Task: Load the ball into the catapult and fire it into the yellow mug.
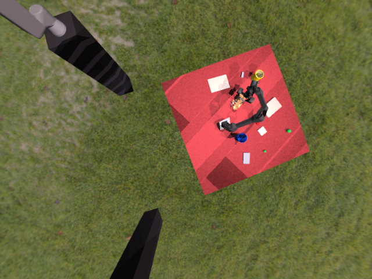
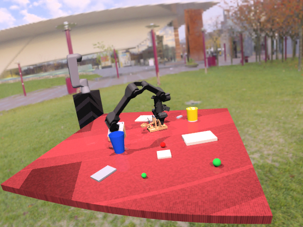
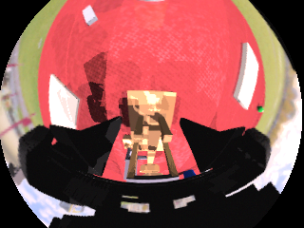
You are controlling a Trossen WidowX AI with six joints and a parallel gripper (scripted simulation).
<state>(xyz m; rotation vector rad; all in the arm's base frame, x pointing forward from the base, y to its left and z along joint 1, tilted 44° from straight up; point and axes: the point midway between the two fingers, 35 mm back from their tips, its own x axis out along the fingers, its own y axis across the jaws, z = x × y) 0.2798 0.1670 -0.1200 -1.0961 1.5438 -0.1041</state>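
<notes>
My gripper tip is now 100 mm short of the red ball, 310 mm to the left of it and 20 mm above it. The rest, counted from my gripper tip: catapult: 60 mm behind, 30 mm to the right, 10 mm above; small grey block: 100 mm ahead, 250 mm to the left, 30 mm below; yellow mug: 230 mm ahead, 170 mm to the left, 10 mm below.
</notes>
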